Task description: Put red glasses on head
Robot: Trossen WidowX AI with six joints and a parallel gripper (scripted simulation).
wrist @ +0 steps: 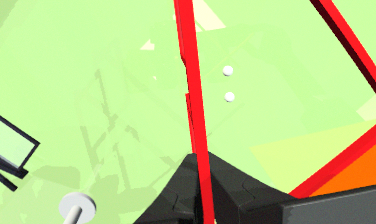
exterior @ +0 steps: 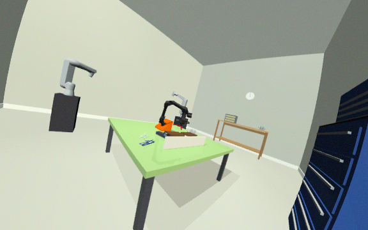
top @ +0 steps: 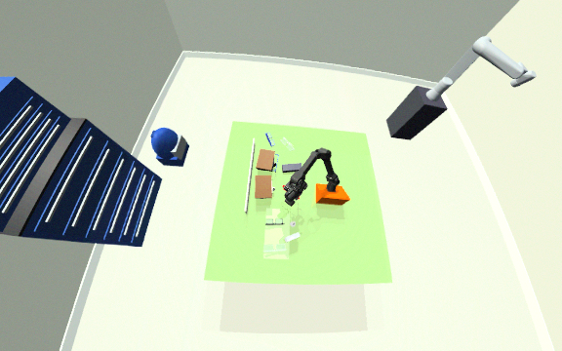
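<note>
Now: gripper tip 10 mm past the white peg, 170 mm to the right of it and 100 mm above it. The rest, counted from my gripper tip: display head: 200 mm ahead, 70 mm to the right, 60 mm below; then long white panel: 340 mm ahead, 170 mm to the right, 70 mm below; then dark case: 10 mm ahead, 280 mm to the right, 100 mm below.
</note>
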